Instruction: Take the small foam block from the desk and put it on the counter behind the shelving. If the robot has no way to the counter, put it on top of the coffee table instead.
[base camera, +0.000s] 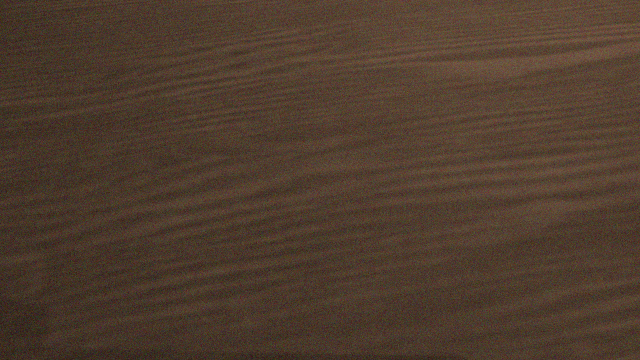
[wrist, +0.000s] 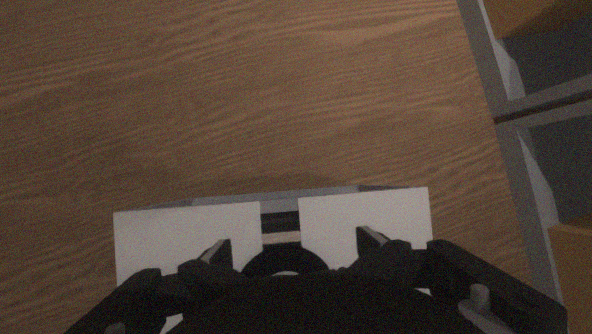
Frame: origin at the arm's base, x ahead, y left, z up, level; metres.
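Seen in the pictures: gripper, between the fingertips: (wrist: 294, 247).
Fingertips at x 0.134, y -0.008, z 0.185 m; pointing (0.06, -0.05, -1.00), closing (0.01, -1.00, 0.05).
Note:
A point is followed by its place in that frame.
My gripper (wrist: 294, 247) {x 0.134, y -0.008, z 0.185 m} is open in the wrist view, its two dark fingers wide apart with no object between them. It is above the white top panels of my own base. The small foam block, the desk, the counter and the coffee table do not show in either view. A grey shelf-like frame (wrist: 516, 167) {x 0.161, y -0.845, z -0.355 m} stands along the right side of the wrist view; whether it is the shelving named in the task I cannot tell.
The wood-grain floor (base camera: 320, 180) {x 0.410, y 0.015, z -0.396 m} (wrist: 250, 100) {x 0.452, y 0.069, z -0.396 m} fills the base camera view and runs up to the grey frame. Orange-brown surfaces (wrist: 575, 270) {x -0.179, y -0.919, z -0.264 m} show inside the frame's dark openings. My base's white panels (wrist: 185, 230) are at the bottom of the wrist view.

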